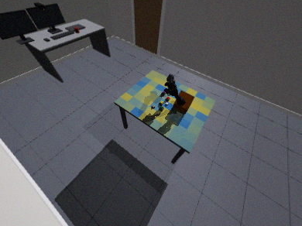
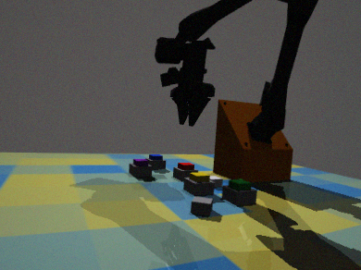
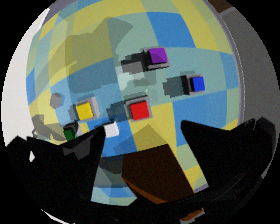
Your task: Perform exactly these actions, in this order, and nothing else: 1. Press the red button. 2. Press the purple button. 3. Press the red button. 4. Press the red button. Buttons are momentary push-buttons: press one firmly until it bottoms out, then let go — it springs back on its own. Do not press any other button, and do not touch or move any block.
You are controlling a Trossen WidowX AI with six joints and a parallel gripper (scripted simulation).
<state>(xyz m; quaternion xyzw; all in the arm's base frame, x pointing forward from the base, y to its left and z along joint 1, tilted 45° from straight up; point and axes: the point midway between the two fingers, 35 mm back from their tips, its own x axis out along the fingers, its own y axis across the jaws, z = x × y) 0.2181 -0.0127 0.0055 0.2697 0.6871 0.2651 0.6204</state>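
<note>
My gripper tip is now 10 mm past the red button and 110 mm above it. From my gripper tip the other things lie so: purple button (100 mm ahead, 50 mm to the right, 110 mm below); yellow button (120 mm to the left, 110 mm below); white block (50 mm behind, 70 mm to the left, 130 mm below).
</note>
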